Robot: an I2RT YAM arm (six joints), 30 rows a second.
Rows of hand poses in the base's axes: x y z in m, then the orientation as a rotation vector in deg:
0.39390 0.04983 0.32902 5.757 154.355 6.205
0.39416 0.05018 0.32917 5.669 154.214 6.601
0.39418 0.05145 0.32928 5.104 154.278 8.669
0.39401 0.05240 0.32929 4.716 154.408 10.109
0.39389 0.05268 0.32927 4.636 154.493 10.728
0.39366 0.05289 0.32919 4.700 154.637 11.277
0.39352 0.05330 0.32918 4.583 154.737 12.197
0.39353 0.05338 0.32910 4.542 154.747 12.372
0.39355 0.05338 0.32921 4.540 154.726 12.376
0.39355 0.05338 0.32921 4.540 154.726 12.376
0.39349 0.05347 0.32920 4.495 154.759 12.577
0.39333 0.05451 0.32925 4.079 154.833 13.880
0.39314 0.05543 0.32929 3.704 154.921 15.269
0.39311 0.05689 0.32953 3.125 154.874 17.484
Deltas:
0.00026 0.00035 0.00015 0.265 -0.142 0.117
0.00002 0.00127 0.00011 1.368 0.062 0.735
-0.00017 0.00095 0.00001 0.952 0.144 0.514
-0.00012 0.00028 -0.00002 0.422 0.101 0.162
-0.00023 0.00021 -0.00008 0.393 0.169 0.055
-0.00014 0.00041 -0.00001 0.627 0.129 0.237
0.00001 0.00008 -0.00008 0.116 0.015 0.057
0.00002 0.00000 0.00011 0.003 -0.021 0.000
0.00000 0.00000 0.00000 0.000 0.000 0.000
-0.00006 0.00009 -0.00001 0.133 0.039 0.066
-0.00016 0.00104 0.00005 0.849 0.107 0.505
-0.00019 0.00092 0.00004 0.914 0.140 0.492
-0.00003 0.00146 0.00024 1.468 0.062 0.753

